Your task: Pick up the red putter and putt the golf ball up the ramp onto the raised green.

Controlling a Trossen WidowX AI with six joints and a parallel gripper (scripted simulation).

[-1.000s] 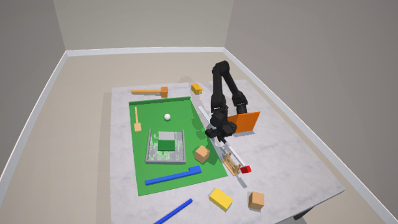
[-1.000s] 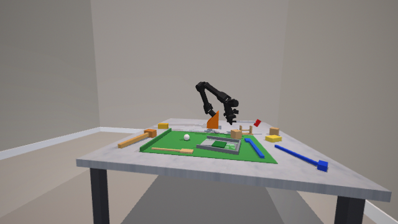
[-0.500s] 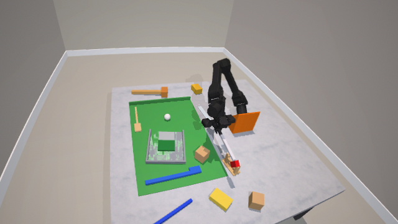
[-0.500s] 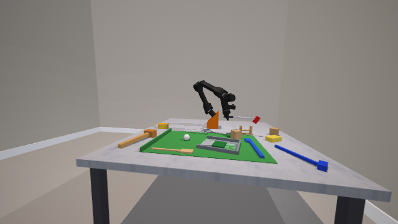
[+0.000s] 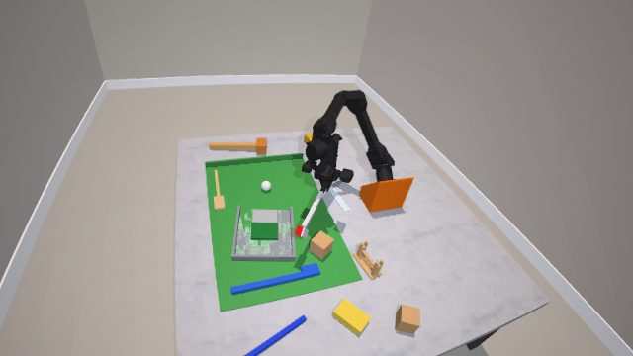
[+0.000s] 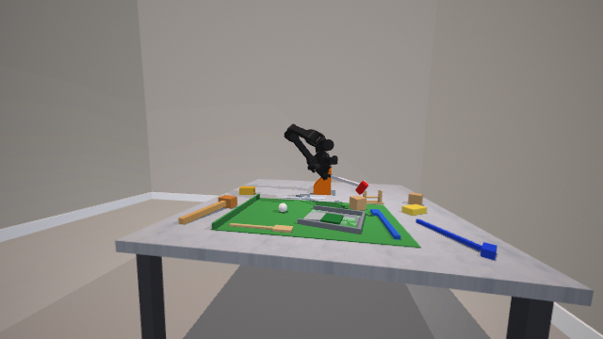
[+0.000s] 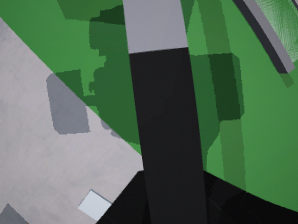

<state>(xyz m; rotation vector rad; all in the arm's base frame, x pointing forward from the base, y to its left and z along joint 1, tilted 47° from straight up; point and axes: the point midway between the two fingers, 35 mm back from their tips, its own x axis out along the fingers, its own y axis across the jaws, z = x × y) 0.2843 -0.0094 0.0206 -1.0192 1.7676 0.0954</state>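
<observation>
The red putter lies 8 cm ahead of my gripper tip, 8 cm to the left of it and 1 cm above it. From my gripper tip the other things lie so: wooden stand 6 cm behind, 28 cm to the left, 10 cm below; white golf ball 17 cm ahead, 21 cm to the right, 11 cm below; white strip 12 cm behind, 14 cm to the right, 14 cm below.
</observation>
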